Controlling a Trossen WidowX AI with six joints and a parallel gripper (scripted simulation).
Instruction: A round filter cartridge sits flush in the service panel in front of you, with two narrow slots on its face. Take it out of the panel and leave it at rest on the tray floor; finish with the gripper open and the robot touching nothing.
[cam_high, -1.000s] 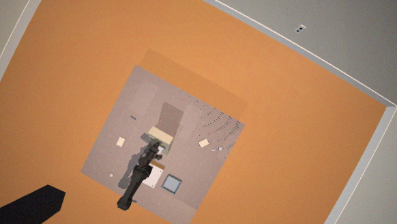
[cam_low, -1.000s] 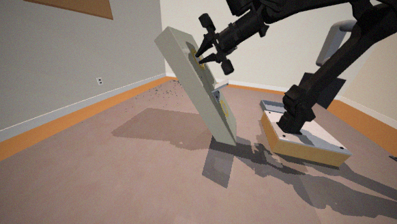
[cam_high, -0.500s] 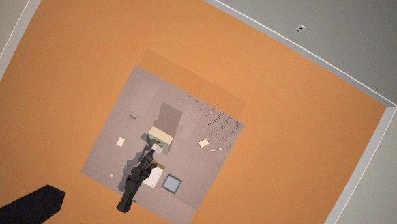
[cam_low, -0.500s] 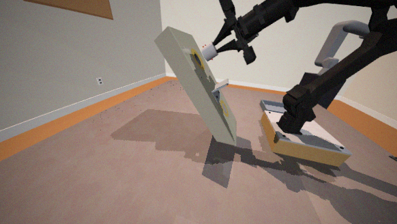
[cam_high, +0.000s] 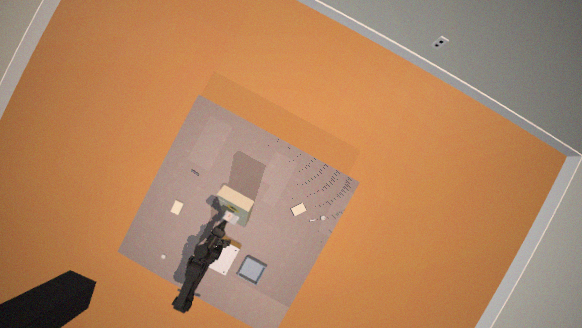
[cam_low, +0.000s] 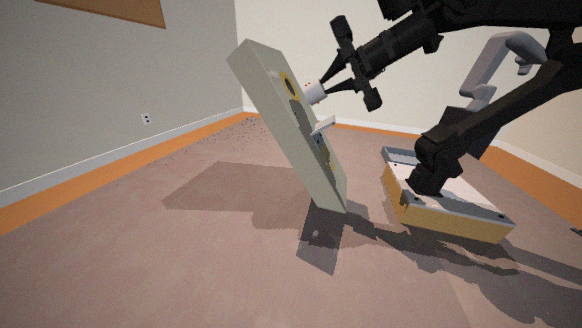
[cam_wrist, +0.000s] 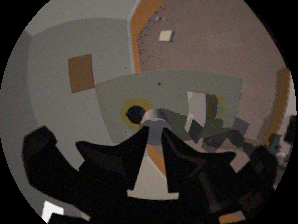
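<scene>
Now: gripper tip 100 mm above the small grey bracket and 20 mm past it. Round my gripper tip: grey tray (390 mm behind, 250 mm below, 230 mm to the right); then pale service panel (80 mm below, 40 mm ahead, 10 mm to the right); then round filter cartridge (10 mm below, 10 mm ahead).
</scene>
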